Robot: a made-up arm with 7 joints. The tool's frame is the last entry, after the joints. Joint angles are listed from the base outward.
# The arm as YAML. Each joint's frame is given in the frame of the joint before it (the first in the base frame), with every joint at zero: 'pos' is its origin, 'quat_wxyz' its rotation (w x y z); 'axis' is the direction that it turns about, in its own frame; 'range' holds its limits. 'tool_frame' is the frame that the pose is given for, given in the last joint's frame.
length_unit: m
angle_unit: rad
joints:
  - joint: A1
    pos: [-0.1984, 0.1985, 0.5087]
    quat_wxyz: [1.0, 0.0, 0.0, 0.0]
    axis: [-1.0, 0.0, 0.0]
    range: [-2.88, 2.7]
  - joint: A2
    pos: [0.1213, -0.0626, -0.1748]
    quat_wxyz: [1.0, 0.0, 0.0, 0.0]
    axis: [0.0, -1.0, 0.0]
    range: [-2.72, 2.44]
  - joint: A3
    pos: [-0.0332, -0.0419, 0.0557]
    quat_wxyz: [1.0, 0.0, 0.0, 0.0]
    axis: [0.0, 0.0, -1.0]
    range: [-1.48, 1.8]
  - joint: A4
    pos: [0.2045, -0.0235, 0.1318]
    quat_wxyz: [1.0, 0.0, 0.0, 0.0]
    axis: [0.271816, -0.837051, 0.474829]
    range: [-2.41, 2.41]
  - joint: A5
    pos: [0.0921, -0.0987, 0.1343]
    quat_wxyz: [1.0, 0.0, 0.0, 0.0]
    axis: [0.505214, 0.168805, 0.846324]
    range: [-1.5, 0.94]
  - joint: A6
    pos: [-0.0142, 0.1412, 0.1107]
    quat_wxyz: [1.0, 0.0, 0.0, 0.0]
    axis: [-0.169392, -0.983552, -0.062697]
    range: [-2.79, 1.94]
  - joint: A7
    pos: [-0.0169, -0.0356, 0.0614]
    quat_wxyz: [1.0, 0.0, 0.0, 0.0]
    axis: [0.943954, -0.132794, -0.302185]
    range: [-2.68, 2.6]
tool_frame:
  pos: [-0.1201, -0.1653, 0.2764]
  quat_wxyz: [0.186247, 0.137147, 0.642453, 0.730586]
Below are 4 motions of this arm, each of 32 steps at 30 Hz.
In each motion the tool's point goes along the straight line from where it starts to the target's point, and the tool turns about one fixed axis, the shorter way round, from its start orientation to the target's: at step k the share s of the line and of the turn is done. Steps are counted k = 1, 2, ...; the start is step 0. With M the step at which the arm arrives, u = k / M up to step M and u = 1 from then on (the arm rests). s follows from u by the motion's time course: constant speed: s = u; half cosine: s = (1 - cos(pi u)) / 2; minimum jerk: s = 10 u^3 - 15 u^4 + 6 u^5.
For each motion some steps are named. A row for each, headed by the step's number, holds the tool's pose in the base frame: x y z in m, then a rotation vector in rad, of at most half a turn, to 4 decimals.
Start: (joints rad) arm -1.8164 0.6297 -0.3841 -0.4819 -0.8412 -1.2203 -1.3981
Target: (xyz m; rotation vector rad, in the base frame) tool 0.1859 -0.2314 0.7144 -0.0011 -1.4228 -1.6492
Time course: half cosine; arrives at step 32
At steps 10, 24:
10: 0.2613 -0.3575 0.5655 -0.1429 -1.0722 -2.0451
24: 0.2001 -0.2551 0.6864 -0.0274 -1.3621 -1.7276

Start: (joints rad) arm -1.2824 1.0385 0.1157 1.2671 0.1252 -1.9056 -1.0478
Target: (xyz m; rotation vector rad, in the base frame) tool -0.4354 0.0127 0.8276 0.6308 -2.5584 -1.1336
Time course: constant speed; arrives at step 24
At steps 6, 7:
6: -0.5709 -0.0537 0.6114 -0.7262 2.1921 1.7147
7: -0.5634 -0.0500 0.6234 -0.7295 2.2396 1.7021

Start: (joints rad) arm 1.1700 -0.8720 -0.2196 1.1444 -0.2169 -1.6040 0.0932
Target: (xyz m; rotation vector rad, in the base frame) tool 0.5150 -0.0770 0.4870 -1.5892 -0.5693 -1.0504
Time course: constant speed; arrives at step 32
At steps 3, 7, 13, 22, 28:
3: 0.6072 0.0683 0.8061 -1.7826 -1.7282 -0.7802
7: 0.5945 0.0483 0.7621 -1.7753 -1.5653 -0.8339
13: 0.5754 0.0182 0.6961 -1.7517 -1.3221 -0.9041
22: 0.5468 -0.0269 0.5970 -1.6903 -0.9616 -0.9871
28: 0.5277 -0.0570 0.5310 -1.6335 -0.7250 -1.0286

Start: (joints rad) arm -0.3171 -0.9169 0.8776 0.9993 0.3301 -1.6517 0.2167
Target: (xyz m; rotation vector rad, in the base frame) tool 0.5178 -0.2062 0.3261 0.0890 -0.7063 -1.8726
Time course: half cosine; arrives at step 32
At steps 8, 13, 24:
8: 0.4793 -0.3258 0.5032 -1.3912 -0.8983 -1.3971
13: 0.4887 -0.2966 0.4600 -1.0441 -0.8770 -1.5694
24: 0.5112 -0.2267 0.3565 -0.1730 -0.7582 -1.8345

